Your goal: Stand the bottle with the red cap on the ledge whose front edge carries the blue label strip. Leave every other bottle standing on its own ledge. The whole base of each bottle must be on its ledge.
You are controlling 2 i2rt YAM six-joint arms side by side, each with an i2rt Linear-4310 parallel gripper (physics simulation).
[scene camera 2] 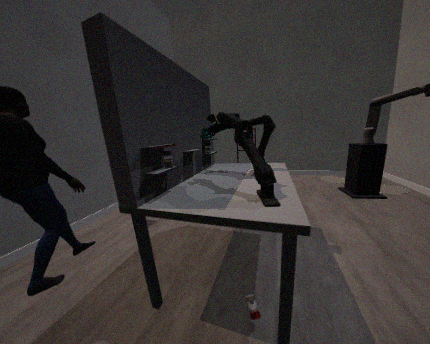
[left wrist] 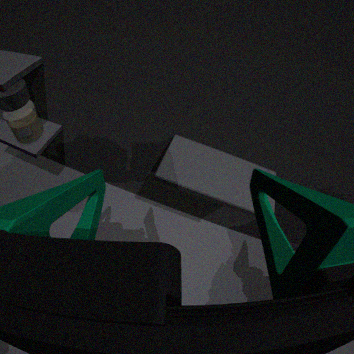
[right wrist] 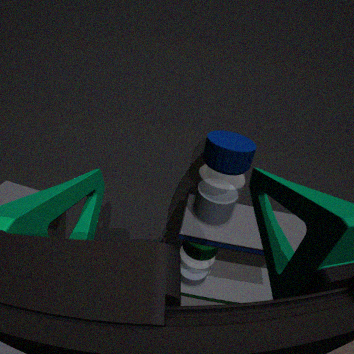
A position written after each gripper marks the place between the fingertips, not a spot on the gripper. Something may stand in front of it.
In view: the left gripper (left wrist: 177,177), the right gripper (right wrist: 176,176), a blue-capped bottle (right wrist: 227,155), a green-capped bottle (right wrist: 196,260) and a tall board (scene camera 2: 144,99).
The tall board shows as well in the left wrist view (left wrist: 265,88) and in the right wrist view (right wrist: 134,95). The left wrist view misses the blue-capped bottle: it is out of frame. The left wrist view misses the green-capped bottle: it is out of frame.
